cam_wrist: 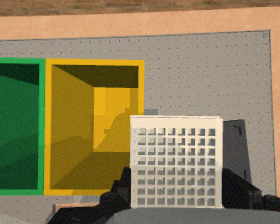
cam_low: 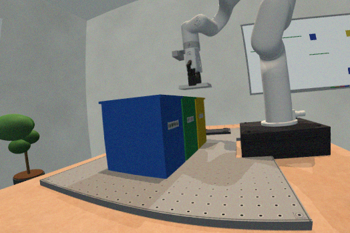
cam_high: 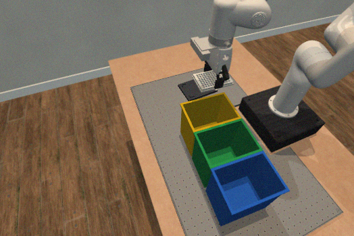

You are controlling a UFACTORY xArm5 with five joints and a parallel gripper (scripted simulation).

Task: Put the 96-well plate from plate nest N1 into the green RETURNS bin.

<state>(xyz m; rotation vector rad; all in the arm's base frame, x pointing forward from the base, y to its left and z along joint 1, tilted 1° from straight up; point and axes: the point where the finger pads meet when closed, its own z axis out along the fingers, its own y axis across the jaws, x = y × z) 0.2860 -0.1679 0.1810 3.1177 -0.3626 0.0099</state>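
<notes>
Right now the green bin is 21 cm to the left of my hand, 16 cm below it and 10 cm ahead of it. From my hand the other things lie so: nest frame: 24 cm below, 17 cm to the right, 8 cm behind; yellow bin: 16 cm below, 8 cm to the left, 7 cm ahead; white 96-well plate: 1 cm below.
</notes>
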